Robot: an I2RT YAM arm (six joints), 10 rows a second.
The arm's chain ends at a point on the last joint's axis. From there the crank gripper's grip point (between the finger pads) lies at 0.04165 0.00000 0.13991 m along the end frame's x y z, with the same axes.
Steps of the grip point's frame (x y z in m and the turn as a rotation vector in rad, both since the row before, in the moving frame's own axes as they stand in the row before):
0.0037 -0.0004 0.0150 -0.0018 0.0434 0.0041
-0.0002 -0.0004 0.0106 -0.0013 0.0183 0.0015
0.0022 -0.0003 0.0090 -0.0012 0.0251 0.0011
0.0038 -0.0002 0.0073 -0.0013 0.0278 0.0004
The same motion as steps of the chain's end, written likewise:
-0.0023 -0.0008 0.0169 -0.0018 0.0434 0.0041
-0.0028 -0.0006 0.0114 -0.0013 0.0183 0.0015
-0.0013 -0.0005 0.0101 -0.0012 0.0251 0.0011
-0.0001 -0.0004 0.0085 -0.0013 0.0278 0.0004

